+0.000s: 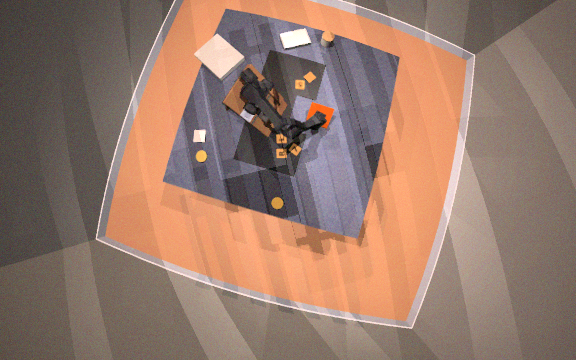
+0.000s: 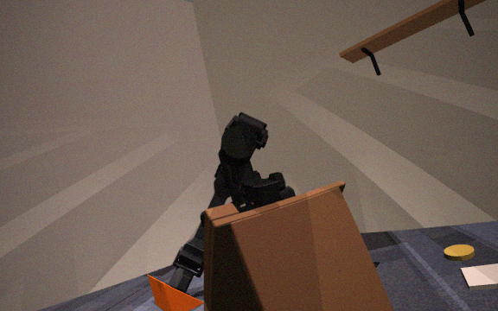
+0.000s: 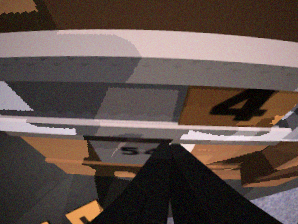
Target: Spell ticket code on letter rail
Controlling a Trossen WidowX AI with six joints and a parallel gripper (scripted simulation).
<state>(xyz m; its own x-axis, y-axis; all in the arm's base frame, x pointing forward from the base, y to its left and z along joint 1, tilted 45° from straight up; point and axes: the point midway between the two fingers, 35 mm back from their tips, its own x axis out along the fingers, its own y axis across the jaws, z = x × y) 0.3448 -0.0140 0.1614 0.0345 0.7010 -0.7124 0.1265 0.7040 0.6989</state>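
Now: the orange tile marked 4 4 cm to the right of my gripper tip, 2 cm below it and 2 cm ahead of it. The rest, counted from my gripper tip: orange tile (35 cm to the right, 18 cm behind, 17 cm below); white ticket (9 cm below, 4 cm behind, 2 cm to the left); dark mat (17 cm below, 13 cm behind, 8 cm to the right).
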